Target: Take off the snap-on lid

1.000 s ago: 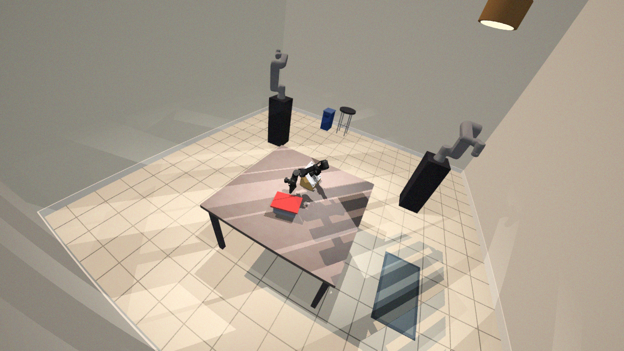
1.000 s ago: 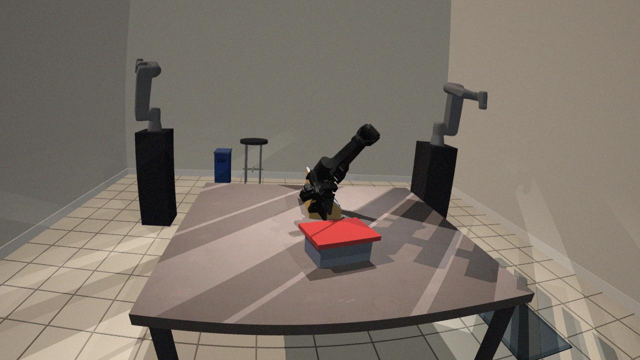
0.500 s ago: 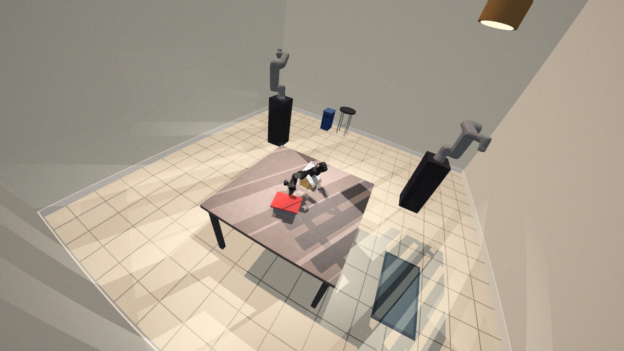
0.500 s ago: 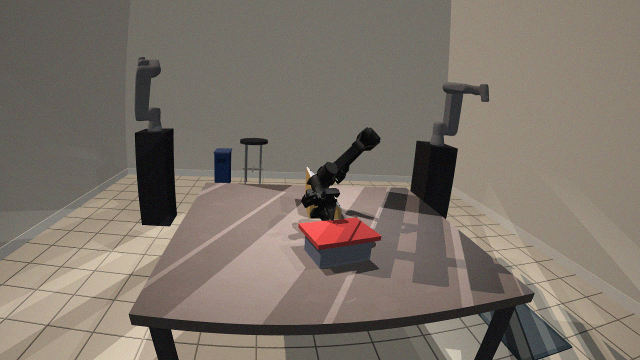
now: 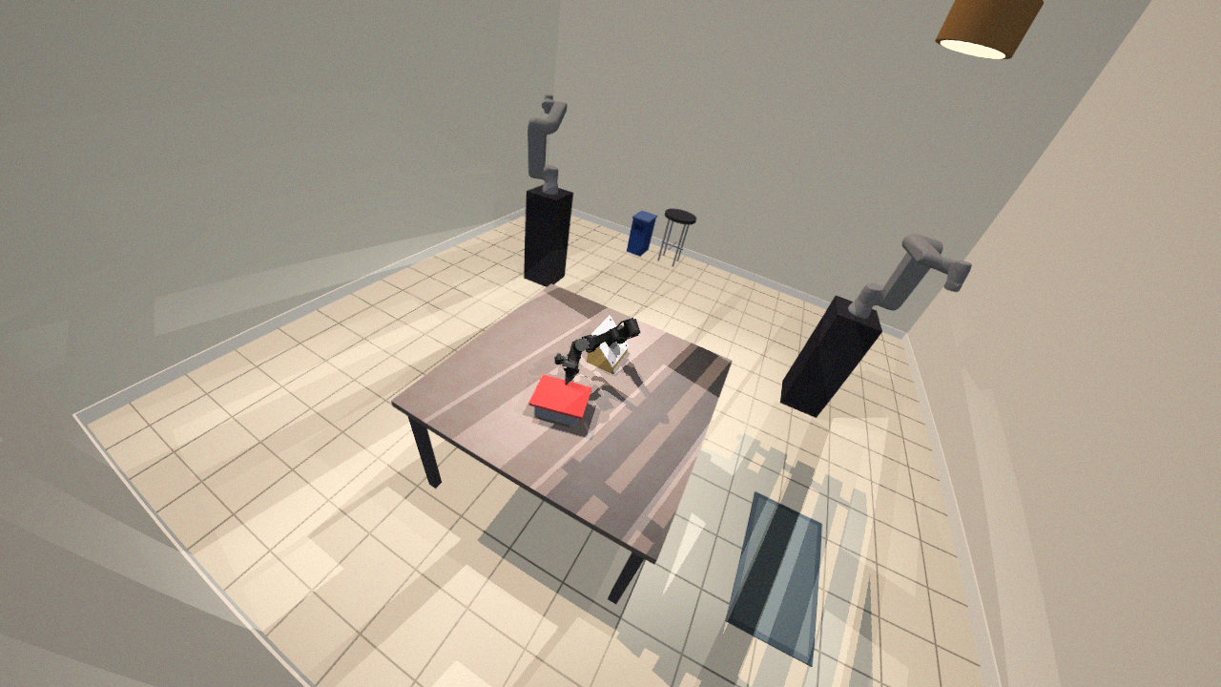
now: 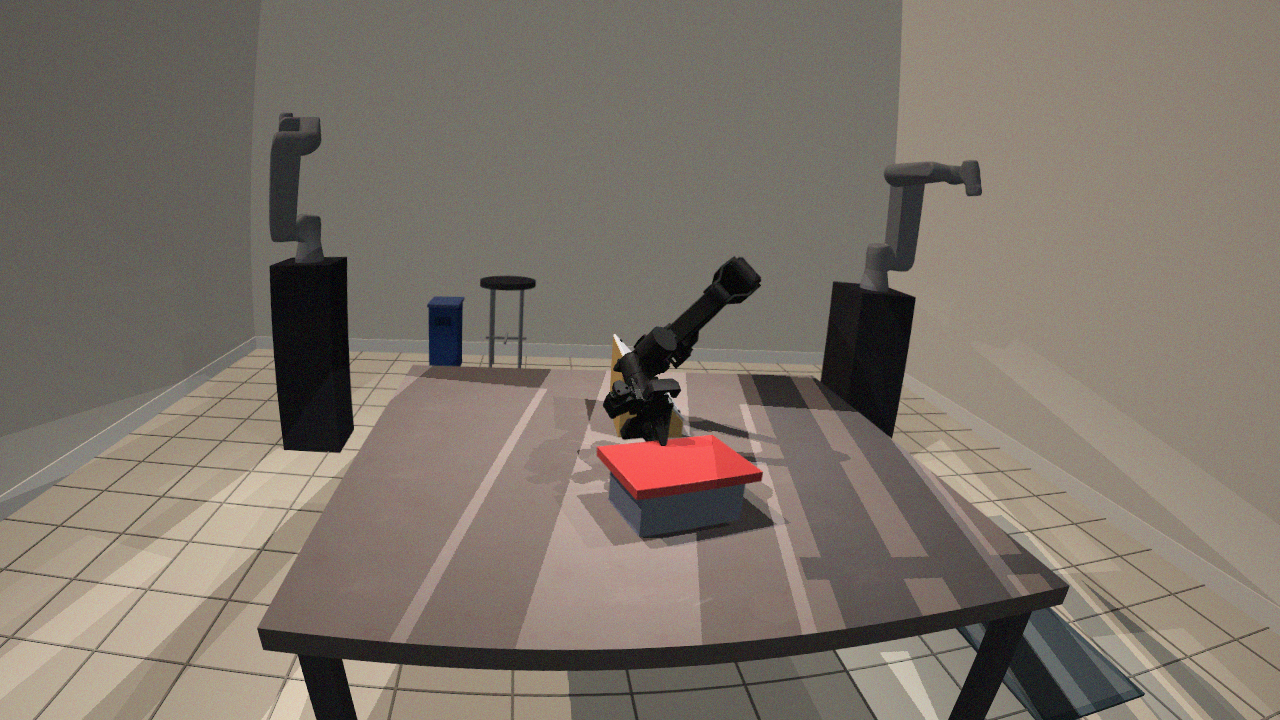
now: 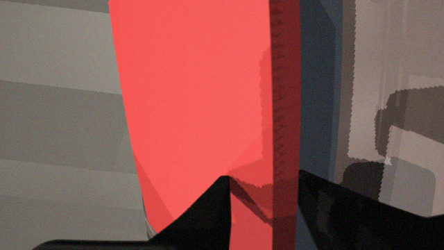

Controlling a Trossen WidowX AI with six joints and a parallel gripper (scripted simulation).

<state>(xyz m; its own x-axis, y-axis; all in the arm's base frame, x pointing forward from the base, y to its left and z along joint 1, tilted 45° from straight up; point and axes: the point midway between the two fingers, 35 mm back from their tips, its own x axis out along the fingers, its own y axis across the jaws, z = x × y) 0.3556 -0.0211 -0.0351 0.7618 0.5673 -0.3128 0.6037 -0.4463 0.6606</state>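
My gripper tip is 7 cm short of the snap-on lid, 2 cm to the right of it and 1 cm below it. The rest, counted from my gripper tip: storage box (7 cm ahead, 2 cm to the left, 4 cm below).
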